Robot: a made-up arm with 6 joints. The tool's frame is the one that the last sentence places.
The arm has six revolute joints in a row. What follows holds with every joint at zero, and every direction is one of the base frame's.
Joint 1 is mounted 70.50 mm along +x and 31.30 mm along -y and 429.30 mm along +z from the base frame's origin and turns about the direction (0.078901, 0.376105, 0.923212).
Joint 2 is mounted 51.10 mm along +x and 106.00 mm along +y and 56.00 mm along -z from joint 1 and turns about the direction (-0.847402, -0.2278, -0.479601).
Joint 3 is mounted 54.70 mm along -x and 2.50 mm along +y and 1.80 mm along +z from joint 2 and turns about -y.
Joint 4 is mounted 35.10 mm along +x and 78.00 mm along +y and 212.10 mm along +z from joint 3 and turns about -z.
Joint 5 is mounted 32.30 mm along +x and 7.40 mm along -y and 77.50 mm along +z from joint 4 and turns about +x.
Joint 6 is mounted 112.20 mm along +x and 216.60 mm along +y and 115.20 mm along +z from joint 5 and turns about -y.
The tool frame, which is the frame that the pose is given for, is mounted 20.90 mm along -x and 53.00 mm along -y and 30.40 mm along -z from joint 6; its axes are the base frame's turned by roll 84.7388, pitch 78.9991 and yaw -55.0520 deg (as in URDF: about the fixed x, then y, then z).
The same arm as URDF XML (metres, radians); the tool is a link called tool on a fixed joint. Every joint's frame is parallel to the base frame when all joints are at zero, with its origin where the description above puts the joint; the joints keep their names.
<robot name="arm">
<link name="base_link"/>
<link name="link1"/>
<link name="link2"/>
<link name="link3"/>
<link name="link4"/>
<link name="link5"/>
<link name="link6"/>
<link name="tool"/>
<joint name="joint 1" type="continuous"><parent link="base_link"/><child link="link1"/><origin xyz="0.0705 -0.0313 0.4293"/><axis xyz="0.078901 0.376105 0.923212"/></joint>
<joint name="joint 2" type="continuous"><parent link="link1"/><child link="link2"/><origin xyz="0.0511 0.1060 -0.0560"/><axis xyz="-0.847402 -0.2278 -0.479601"/></joint>
<joint name="joint 3" type="continuous"><parent link="link2"/><child link="link3"/><origin xyz="-0.0547 0.0025 0.0018"/><axis xyz="0 -1 0"/></joint>
<joint name="joint 4" type="continuous"><parent link="link3"/><child link="link4"/><origin xyz="0.0351 0.0780 0.2121"/><axis xyz="0 0 -1"/></joint>
<joint name="joint 5" type="continuous"><parent link="link4"/><child link="link5"/><origin xyz="0.0323 -0.0074 0.0775"/><axis xyz="1 0 0"/></joint>
<joint name="joint 6" type="continuous"><parent link="link5"/><child link="link6"/><origin xyz="0.1122 0.2166 0.1152"/><axis xyz="0 -1 0"/></joint>
<joint name="tool_fixed" type="fixed"><parent link="link6"/><child link="tool"/><origin xyz="-0.0209 -0.0530 -0.0304" rpy="1.4790 1.3788 -0.9608"/></joint>
</robot>

